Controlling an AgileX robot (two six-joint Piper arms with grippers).
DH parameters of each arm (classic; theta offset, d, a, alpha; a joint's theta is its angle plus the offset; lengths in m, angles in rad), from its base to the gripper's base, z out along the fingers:
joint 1: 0 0.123 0 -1.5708
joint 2: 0.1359 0 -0.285 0
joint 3: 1.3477 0 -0.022 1.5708
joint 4: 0 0.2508 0 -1.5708
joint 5: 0 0 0.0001 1.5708
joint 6: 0 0.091 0 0
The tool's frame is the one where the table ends.
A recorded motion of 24 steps. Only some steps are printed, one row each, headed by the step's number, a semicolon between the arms.
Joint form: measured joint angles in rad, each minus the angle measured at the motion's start. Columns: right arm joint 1, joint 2, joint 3, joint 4, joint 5, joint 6; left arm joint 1, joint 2, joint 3, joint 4, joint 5, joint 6.
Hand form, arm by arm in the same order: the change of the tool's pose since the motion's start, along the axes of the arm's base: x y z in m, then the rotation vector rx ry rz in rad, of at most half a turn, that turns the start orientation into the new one. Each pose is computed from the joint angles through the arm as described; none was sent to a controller.
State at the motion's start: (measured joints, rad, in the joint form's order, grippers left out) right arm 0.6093 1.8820 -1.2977 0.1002 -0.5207 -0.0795; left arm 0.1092 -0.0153 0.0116 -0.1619 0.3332 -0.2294
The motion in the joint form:
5: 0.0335 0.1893 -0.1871 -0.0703 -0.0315 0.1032; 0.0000 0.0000 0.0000 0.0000 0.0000 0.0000
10: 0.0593 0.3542 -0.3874 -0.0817 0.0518 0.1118; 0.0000 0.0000 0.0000 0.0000 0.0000 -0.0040
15: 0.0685 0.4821 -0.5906 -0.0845 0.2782 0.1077; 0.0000 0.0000 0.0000 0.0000 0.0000 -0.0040
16: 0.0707 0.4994 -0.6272 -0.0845 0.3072 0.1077; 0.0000 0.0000 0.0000 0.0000 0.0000 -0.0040
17: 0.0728 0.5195 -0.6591 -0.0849 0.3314 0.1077; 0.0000 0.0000 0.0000 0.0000 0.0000 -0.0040
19: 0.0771 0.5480 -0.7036 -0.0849 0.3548 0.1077; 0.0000 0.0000 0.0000 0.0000 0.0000 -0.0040
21: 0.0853 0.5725 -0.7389 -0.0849 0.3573 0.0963; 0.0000 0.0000 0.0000 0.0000 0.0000 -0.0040
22: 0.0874 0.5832 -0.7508 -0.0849 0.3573 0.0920; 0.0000 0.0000 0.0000 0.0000 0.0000 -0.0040
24: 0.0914 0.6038 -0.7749 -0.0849 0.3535 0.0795; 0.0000 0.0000 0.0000 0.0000 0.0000 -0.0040
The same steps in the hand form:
5: 0.0263 0.0422 -0.0254 0.0518 -0.0028 0.0691; 0.0000 0.0000 0.0000 0.0000 0.0000 0.0000
10: 0.0487 0.0769 -0.0525 0.0236 0.0366 0.1013; 0.0000 0.0000 0.0000 -0.0039 -0.0002 0.0009
15: 0.0679 0.0992 -0.0760 -0.0689 0.1566 0.1121; 0.0000 0.0000 0.0000 -0.0039 -0.0002 0.0009
16: 0.0704 0.1028 -0.0762 -0.0747 0.1645 0.1145; 0.0000 0.0000 0.0000 -0.0039 -0.0002 0.0009
17: 0.0727 0.1062 -0.0792 -0.0823 0.1743 0.1168; 0.0000 0.0000 0.0000 -0.0039 -0.0002 0.0009
19: 0.0753 0.1116 -0.0827 -0.0870 0.1802 0.1213; 0.0000 0.0000 0.0000 -0.0039 -0.0002 0.0009
21: 0.0758 0.1181 -0.0852 -0.0921 0.1665 0.1305; 0.0000 0.0000 0.0000 -0.0039 -0.0002 0.0009
22: 0.0763 0.1201 -0.0874 -0.0950 0.1629 0.1329; 0.0000 0.0000 0.0000 -0.0039 -0.0002 0.0009
24: 0.0774 0.1240 -0.0910 -0.1011 0.1495 0.1378; 0.0000 0.0000 0.0000 -0.0039 -0.0002 0.0009

